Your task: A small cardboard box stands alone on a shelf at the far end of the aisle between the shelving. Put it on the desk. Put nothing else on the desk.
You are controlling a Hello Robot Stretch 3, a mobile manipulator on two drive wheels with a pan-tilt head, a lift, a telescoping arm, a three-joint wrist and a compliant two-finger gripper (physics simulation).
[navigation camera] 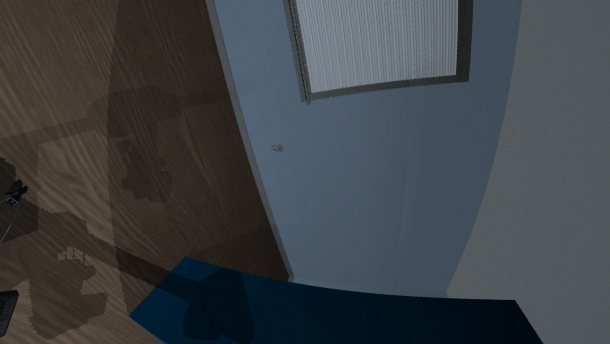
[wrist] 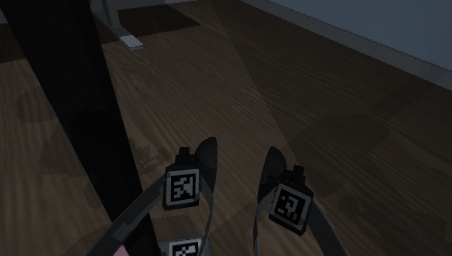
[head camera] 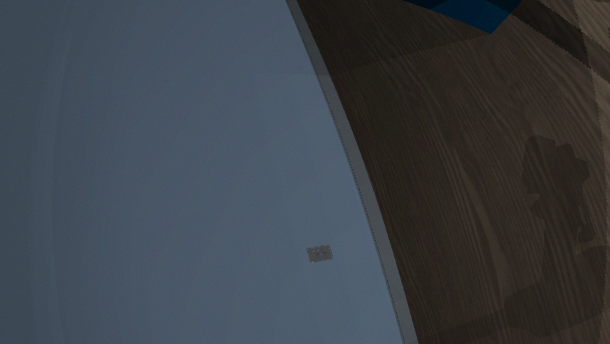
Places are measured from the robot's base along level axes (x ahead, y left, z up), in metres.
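Pixels of known places: gripper, fingertip midpoint: (navigation camera: 3,177) (wrist: 239,161).
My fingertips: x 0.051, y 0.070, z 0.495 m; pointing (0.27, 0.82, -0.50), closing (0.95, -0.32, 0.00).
For each thing: its top centre in the pictures, then the offset to it from my fingertips. "pt": a spot on its surface instead. Level surfaces: height alone.
- wood floor, surface height: 0.494 m down
- window with blinds, surface spot: (navigation camera: 382,45) pt 1.271 m ahead, 0.964 m left, 0.977 m up
- small wall outlet, top centre: (head camera: 308,255) (navigation camera: 282,148) 1.612 m ahead, 0.292 m left, 0.037 m down
My gripper (wrist: 239,161) is open in the wrist view, with floor showing between its two fingers and nothing held. It hangs over the wood floor. The small cardboard box does not show in the three views. A pale leg with a flat foot (wrist: 132,43), which looks like part of the desk, stands on the floor at the top left of the wrist view. The desk's top does not show. The side of a blue shelving unit (head camera: 480,14) (navigation camera: 360,317) shows at the top right of the head view and along the bottom of the navigation view.
A blue-grey wall (head camera: 190,150) (navigation camera: 360,190) (wrist: 400,25) runs beside the wood floor (head camera: 450,200) (navigation camera: 65,60) (wrist: 200,90). A window with blinds (navigation camera: 382,45) and a small wall outlet (head camera: 319,253) (navigation camera: 277,148) are on it. Dark shadows lie on the floor.
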